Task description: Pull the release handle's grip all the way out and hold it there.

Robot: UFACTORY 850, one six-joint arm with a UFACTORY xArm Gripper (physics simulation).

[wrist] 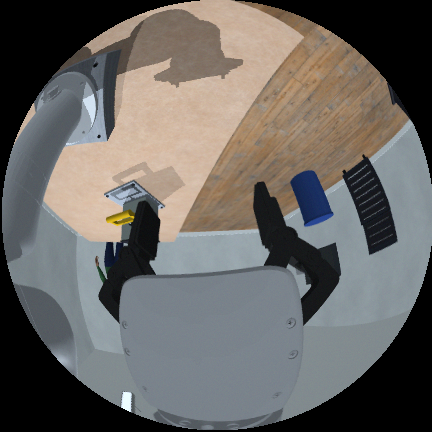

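The release handle's yellow grip [128, 214] is a small loop at the left of the wrist view. It sticks out from the side of a grey box [127, 233] that stands on a pale metal plate [113, 194] on the tan table top. My gripper [200, 201] is wide open and empty. Its left finger overlaps part of the grey box in the view, and the yellow grip shows to the left of that finger, outside the space between the fingers. The right finger is far to the right of the box. The finger hides part of the box.
The arm's base plate [111, 95] and grey arm link [37, 165] are at the left. The tan table top [200, 115] ends at a curved edge beside the wood floor [300, 115]. A blue barrel [311, 197], a black slatted object [370, 205] and a partly hidden person [108, 254] are beyond.
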